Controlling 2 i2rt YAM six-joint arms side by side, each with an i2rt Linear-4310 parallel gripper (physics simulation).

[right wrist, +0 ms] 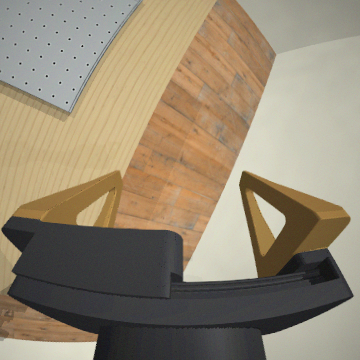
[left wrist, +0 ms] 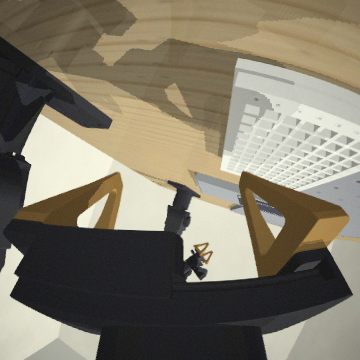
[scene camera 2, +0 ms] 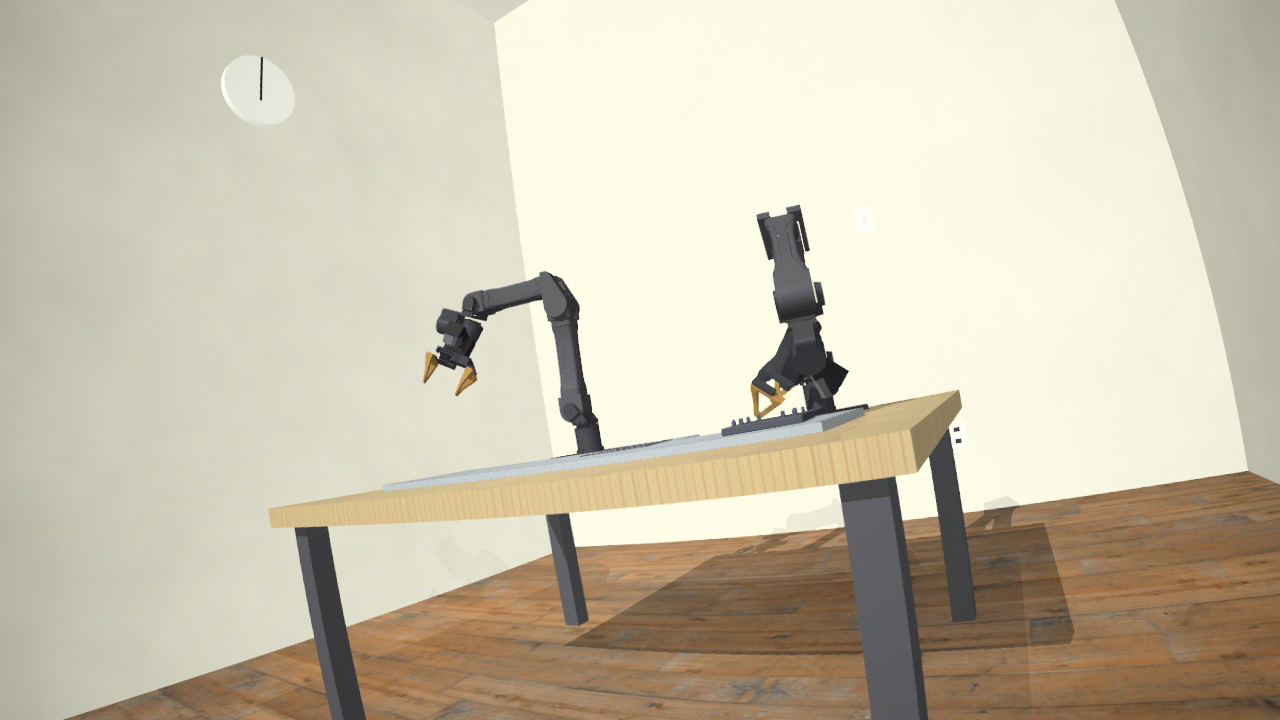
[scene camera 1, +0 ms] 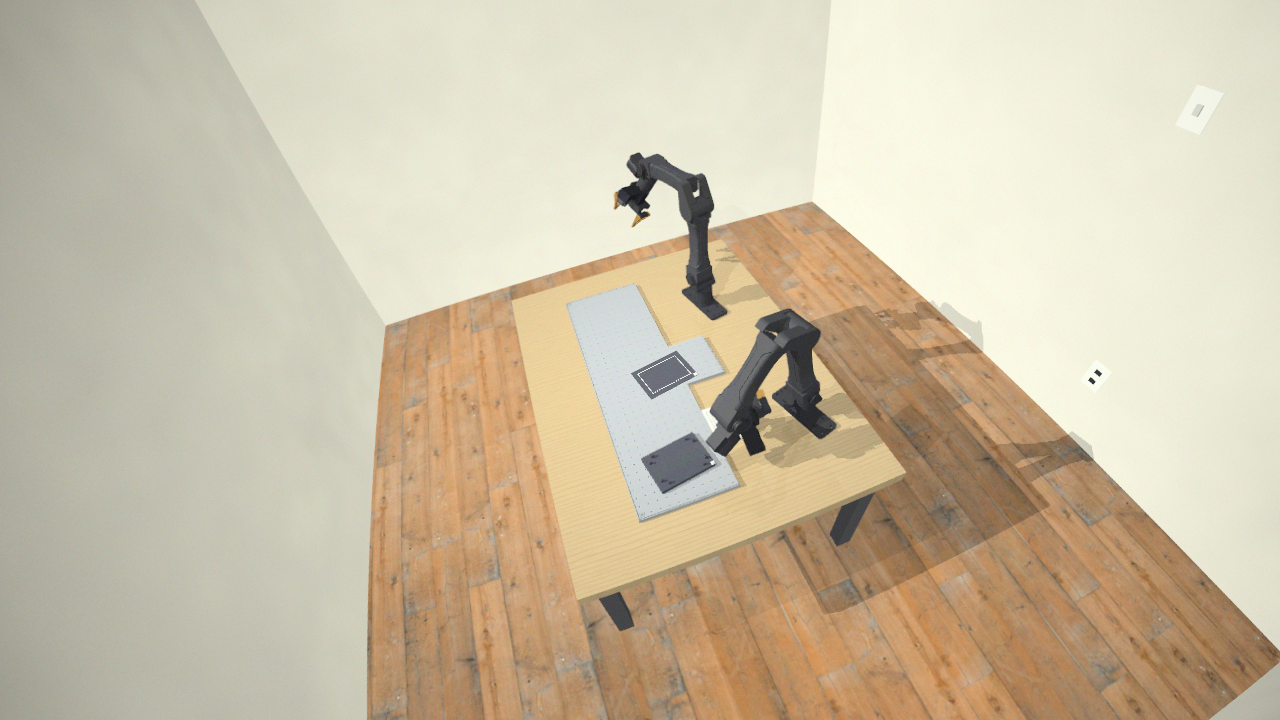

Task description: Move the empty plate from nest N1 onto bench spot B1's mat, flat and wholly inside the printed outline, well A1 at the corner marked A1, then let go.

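Places are measured from the left arm's base along level axes (x back, y right, z up), in millimetres.
Pixels of known places: left gripper, fingertip midpoint: (left wrist: 180, 177) (scene camera 2: 767, 406); right gripper, fingertip midpoint: (right wrist: 180, 176) (left wrist: 210, 246) (scene camera 2: 439, 389) (scene camera 1: 623, 218); left arm's base at its link origin: (left wrist: 26, 71) (scene camera 1: 803, 411); right arm's base at its link origin: (left wrist: 185, 188) (scene camera 1: 703, 302).
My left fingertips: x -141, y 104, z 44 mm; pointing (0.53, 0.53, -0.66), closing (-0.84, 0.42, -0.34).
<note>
Ahead of a thing's pixels: the offset from my left fingertips to its top centre. Level surfaces: height alone.
The white plate @(dy +9, dx -67, dz -30 mm) (scene camera 1: 708, 419) (left wrist: 300, 137), a grid of square wells, shows at the right of the left wrist view; in scene camera 1 a sliver shows beside the left arm. The dark nest @(dy -19, dx -249, dz -9 mm) (scene camera 1: 678, 462) (scene camera 2: 760, 424), with small upright pegs, holds no plate. The dark mat @(dz -29 mm) (scene camera 1: 663, 374) with its white outline bears nothing. I cannot read A1 or the spot labels. My left gripper (scene camera 2: 766, 404) is open and empty, near the plate; its arm mostly hides it in scene camera 1. My right gripper (scene camera 1: 624, 214) (scene camera 2: 442, 387) (right wrist: 180, 176) is open and empty, high above the table.
A grey perforated board (scene camera 1: 608, 331) (scene camera 2: 501, 471) (right wrist: 45, 45) lies on the wooden table (scene camera 1: 617, 568) (scene camera 2: 698, 488) (right wrist: 110, 125) and carries the nest and mat. The left arm (scene camera 1: 750, 376) leans over the table between its base and the nest. The right arm (scene camera 1: 698, 241) stands farther back.
</note>
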